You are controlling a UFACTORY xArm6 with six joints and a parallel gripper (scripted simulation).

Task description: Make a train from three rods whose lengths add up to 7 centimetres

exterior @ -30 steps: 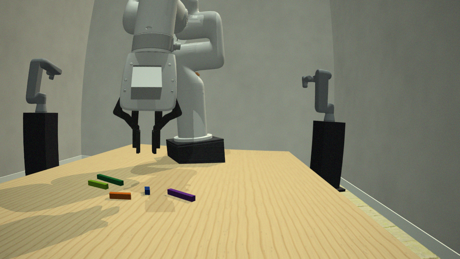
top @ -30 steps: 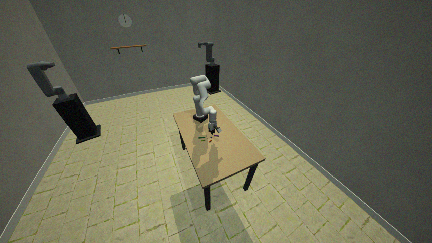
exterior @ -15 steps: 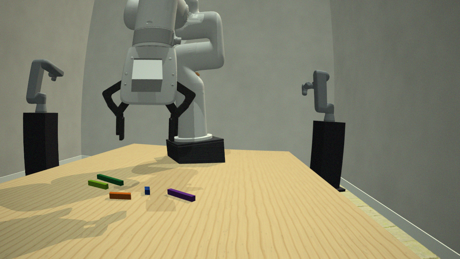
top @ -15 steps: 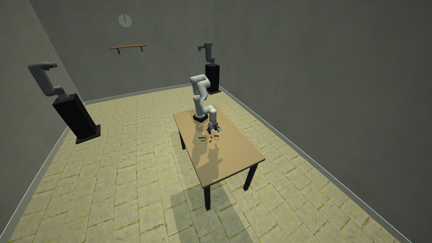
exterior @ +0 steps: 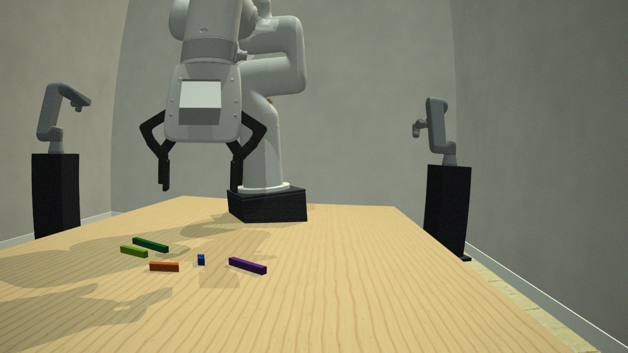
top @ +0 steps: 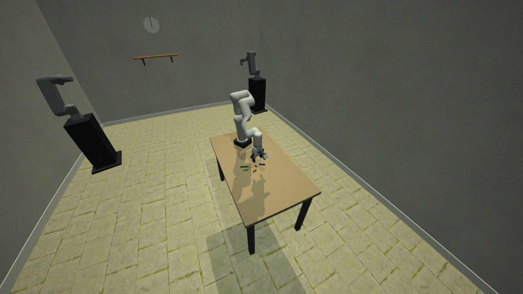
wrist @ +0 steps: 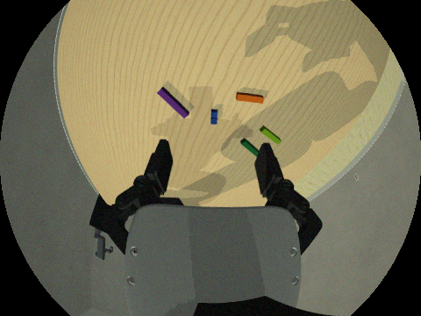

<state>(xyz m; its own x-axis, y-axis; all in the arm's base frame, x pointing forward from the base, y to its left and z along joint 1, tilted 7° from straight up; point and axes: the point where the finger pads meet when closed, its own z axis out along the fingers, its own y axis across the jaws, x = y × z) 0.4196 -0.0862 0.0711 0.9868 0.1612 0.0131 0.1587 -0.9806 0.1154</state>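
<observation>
Right now my hand is 110 mm to the left of the lime rod, 110 mm above it and 30 mm past it. Round my hand: orange rod 110 mm below, 50 mm to the right, 30 mm ahead; purple rod 110 mm below, 60 mm to the left; green rod 110 mm below, 100 mm to the right, 80 mm behind.
</observation>
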